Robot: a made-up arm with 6 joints.
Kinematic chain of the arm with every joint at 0, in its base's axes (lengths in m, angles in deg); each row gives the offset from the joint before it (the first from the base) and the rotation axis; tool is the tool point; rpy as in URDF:
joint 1: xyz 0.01 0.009 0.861 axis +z
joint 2: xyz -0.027 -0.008 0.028 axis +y
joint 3: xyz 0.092 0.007 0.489 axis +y
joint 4: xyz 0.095 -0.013 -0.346 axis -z
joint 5: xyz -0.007 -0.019 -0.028 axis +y
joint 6: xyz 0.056 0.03 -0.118 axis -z
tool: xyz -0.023 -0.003 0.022 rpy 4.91 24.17 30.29
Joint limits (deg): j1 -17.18..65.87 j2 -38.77..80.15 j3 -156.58..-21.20 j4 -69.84..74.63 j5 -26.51..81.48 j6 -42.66..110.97
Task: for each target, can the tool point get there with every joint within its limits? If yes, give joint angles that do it. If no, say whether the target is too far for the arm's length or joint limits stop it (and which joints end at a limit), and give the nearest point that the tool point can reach.
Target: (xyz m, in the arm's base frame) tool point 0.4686 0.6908 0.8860
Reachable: yes | joints 51.33 54.83 -108.13 58.08 69.10 29.08
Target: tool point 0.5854 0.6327 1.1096
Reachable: yes | joints 48.38 42.22 -111.73 -36.85 18.07 -21.57
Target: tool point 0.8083 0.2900 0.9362
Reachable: yes | joints 15.94 53.79 -116.08 34.39 63.37 51.87
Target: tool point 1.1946 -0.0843 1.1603
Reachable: no: too far | nearest point 0.9577 -0.0656 1.1073 | short by 0.243 m
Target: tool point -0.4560 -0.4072 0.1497
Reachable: no: joint limits stop it (at a limit: joint 1, joint 2, joint 3, joint 4, joint 6) | nearest point 0.1318 -0.0985 0.5195 | short by 0.760 m
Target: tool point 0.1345 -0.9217 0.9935
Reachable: no: joint limits stop it (at a limit: joint 1, joint 4, joint 5, joint 6) | nearest point 0.3549 -0.2089 0.9935 | short by 0.746 m
